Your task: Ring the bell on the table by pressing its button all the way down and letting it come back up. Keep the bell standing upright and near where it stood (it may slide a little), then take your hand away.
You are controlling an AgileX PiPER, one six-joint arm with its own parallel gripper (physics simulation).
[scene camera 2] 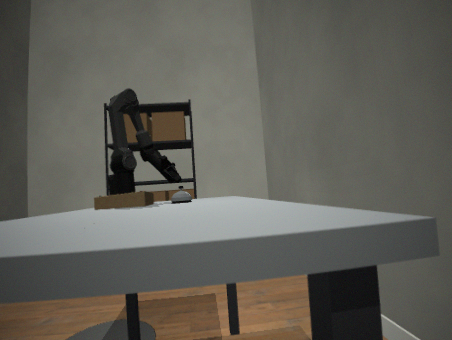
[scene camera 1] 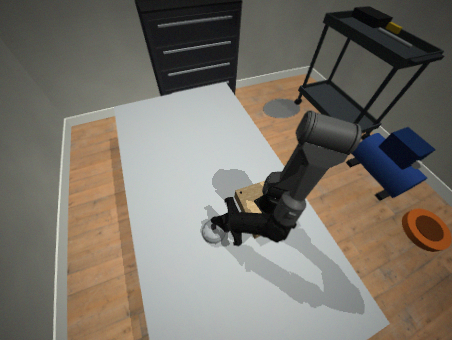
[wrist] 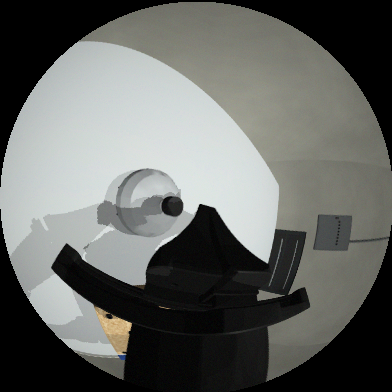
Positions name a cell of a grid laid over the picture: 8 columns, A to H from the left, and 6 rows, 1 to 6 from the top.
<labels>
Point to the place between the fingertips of my gripper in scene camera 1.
D4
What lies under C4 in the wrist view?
A silver bell.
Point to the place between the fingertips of my gripper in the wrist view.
At E4
</labels>
